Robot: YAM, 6 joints.
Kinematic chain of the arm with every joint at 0, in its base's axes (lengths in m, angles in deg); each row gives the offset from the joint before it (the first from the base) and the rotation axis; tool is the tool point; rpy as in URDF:
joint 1: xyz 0 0 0.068 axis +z
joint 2: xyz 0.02 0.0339 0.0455 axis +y
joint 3: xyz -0.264 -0.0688 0 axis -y
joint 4: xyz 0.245 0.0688 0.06 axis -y
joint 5: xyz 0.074 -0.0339 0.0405 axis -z
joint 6: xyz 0.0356 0 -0.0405 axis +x
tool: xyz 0 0 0 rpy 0 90 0
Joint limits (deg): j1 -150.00..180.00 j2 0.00..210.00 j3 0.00..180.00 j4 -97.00..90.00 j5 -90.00..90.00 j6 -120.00..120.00
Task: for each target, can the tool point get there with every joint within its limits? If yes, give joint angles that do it. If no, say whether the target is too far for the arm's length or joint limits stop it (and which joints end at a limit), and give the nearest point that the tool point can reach.
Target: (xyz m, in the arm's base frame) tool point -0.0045 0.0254 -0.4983
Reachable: no: joint limits stop it (at a limit: joint 2) | nearest point -0.0168 0.0947 -0.3467 | short by 0.167 m
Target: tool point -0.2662 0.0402 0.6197
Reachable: yes | joints -12.57 42.86 146.32 -24.69 31.59 47.67
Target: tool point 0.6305 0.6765 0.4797
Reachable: no: too far | nearest point 0.4092 0.4390 0.3483 | short by 0.350 m
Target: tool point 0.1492 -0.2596 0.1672
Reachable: yes | joints -61.54 100.14 63.66 -53.44 -12.16 -80.04
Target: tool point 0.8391 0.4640 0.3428
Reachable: no: too far | nearest point 0.5495 0.3039 0.2620 | short by 0.341 m
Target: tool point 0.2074 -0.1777 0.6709
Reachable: yes | joints -45.47 110.74 165.67 -6.48 -40.76 -72.73
